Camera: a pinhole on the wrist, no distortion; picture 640 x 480 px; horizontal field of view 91.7 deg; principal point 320.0 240.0 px. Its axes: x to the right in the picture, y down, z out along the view. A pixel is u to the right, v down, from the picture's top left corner.
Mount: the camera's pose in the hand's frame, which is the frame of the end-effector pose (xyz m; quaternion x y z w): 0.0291 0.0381 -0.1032 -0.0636 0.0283 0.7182 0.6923
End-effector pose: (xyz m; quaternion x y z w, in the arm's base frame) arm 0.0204 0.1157 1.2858 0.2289 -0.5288 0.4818 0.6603
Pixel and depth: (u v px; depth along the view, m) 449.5 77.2 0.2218
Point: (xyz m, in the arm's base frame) -0.1782 0.1481 1.4088
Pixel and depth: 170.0 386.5 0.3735
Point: -0.0231 -0.2191 1.2540
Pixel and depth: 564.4 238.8 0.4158
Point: -0.4718 0.0783 1.2873
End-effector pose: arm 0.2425 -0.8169 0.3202 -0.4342 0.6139 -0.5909 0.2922
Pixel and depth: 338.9 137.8 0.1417
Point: 0.2326 -0.8997 0.2603
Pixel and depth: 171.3 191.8 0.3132
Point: 0.4249 -0.9779 0.3673
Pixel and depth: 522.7 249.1 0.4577
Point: 0.4477 -0.9771 -0.1075
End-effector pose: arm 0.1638 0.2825 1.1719 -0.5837 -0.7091 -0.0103 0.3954
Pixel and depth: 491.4 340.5 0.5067
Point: 0.2829 0.4307 0.6638
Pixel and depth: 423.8 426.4 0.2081
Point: 0.2239 0.2763 0.9917
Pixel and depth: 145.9 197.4 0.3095
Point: -0.0388 0.4118 1.0915
